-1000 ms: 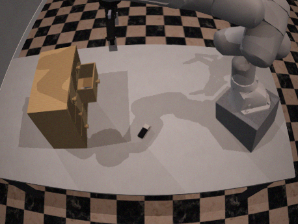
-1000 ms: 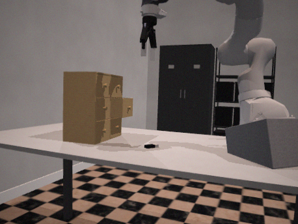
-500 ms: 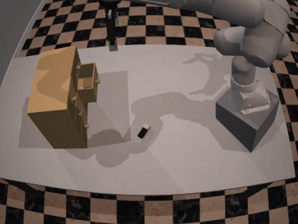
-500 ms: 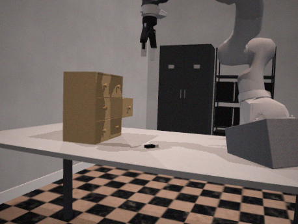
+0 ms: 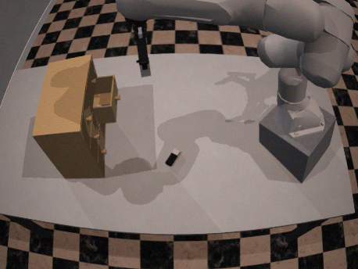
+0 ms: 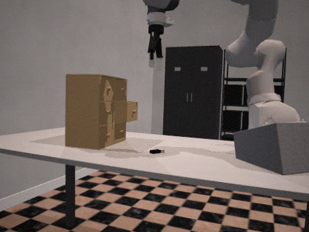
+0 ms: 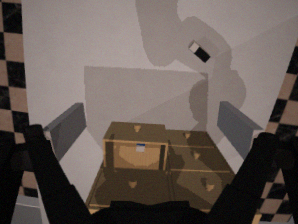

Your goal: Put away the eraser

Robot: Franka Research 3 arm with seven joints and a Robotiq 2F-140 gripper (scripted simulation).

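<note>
Right now my hand is 390 mm above the black-and-white eraser, 130 mm to the right of it and 90 mm past it.
</note>
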